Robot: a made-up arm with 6 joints. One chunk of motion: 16 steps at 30 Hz.
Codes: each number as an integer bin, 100 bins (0 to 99) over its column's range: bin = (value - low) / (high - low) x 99, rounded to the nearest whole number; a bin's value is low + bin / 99 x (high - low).
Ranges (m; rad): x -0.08..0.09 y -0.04..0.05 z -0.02..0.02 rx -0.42..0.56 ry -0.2..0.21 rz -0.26..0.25
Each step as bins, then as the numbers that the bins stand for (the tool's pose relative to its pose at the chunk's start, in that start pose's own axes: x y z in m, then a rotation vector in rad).
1 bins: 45 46 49 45 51 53
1 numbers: -0.0027 0.0018 -0.0002 0.0255 0.0112 0.0130
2 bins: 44 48 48 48 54 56
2 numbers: -0.0044 0.0036 -0.0006 0.0552 0.0236 0.0285
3 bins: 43 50 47 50 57 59
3 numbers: -0.0062 0.0055 -0.0010 0.0749 0.0361 0.0439
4 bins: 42 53 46 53 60 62
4 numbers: -0.0079 0.0082 -0.0014 0.1046 0.0485 0.0594
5 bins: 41 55 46 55 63 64
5 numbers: -0.0096 0.0100 -0.0014 0.1244 0.0609 0.0697
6 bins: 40 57 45 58 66 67
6 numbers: -0.0113 0.0118 -0.0018 0.1541 0.0733 0.0852
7 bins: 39 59 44 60 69 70
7 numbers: -0.0130 0.0136 -0.0022 0.1739 0.0858 0.1006
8 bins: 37 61 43 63 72 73
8 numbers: -0.0165 0.0155 -0.0026 0.2036 0.0982 0.1161
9 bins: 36 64 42 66 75 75
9 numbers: -0.0182 0.0182 -0.0030 0.2333 0.1106 0.1264
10 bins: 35 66 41 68 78 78
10 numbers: -0.0199 0.0200 -0.0034 0.2531 0.1230 0.1418
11 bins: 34 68 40 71 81 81
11 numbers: -0.0216 0.0218 -0.0038 0.2828 0.1355 0.1573
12 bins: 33 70 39 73 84 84
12 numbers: -0.0233 0.0236 -0.0042 0.3026 0.1479 0.1727
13 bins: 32 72 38 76 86 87
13 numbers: -0.0251 0.0255 -0.0046 0.3323 0.1562 0.1882
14 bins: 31 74 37 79 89 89
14 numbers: -0.0268 0.0273 -0.0051 0.3620 0.1686 0.1985
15 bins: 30 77 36 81 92 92
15 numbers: -0.0285 0.0300 -0.0055 0.3818 0.1810 0.2139
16 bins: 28 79 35 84 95 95
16 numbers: -0.0319 0.0318 -0.0059 0.4115 0.1934 0.2294
